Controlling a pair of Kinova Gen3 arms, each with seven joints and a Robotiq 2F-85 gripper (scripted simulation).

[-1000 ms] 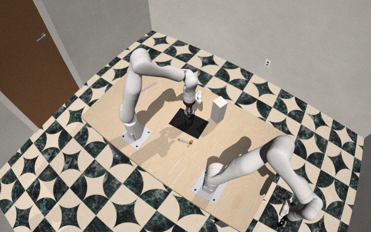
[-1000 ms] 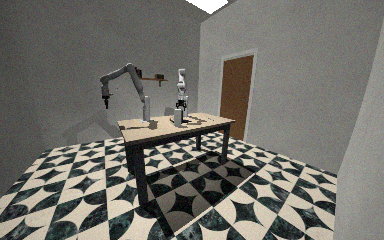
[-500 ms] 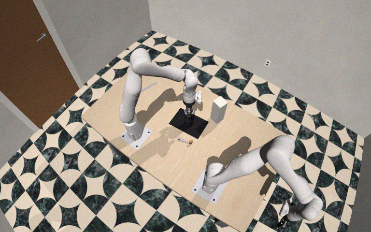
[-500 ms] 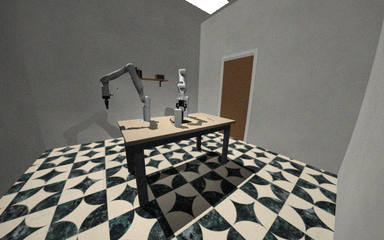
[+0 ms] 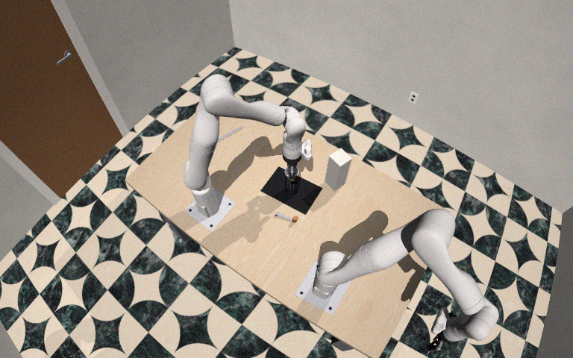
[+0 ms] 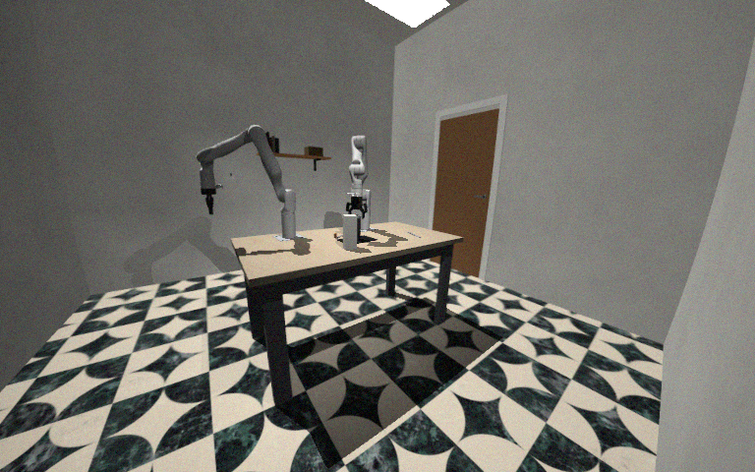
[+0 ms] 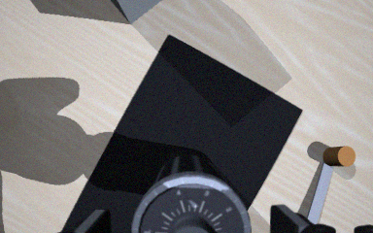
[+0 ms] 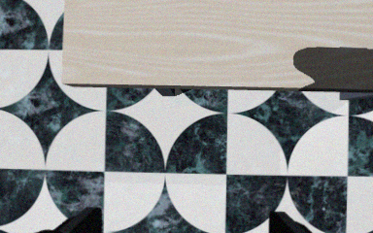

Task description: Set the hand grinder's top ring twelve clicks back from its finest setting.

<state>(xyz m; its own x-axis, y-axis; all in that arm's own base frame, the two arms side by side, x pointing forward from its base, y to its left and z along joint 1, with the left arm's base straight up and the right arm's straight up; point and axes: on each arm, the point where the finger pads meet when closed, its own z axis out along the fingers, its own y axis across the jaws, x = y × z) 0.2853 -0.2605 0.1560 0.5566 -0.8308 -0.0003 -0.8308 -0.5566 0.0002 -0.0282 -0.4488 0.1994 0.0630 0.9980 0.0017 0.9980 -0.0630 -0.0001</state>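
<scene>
The top ring lies right at my left hand. Also, from my left hand: crank handle: 13 cm behind, 6 cm to the right, 14 cm below; tall pale box: 16 cm ahead, 14 cm to the right, 6 cm below; black mat: 1 cm ahead, 15 cm below.
</scene>
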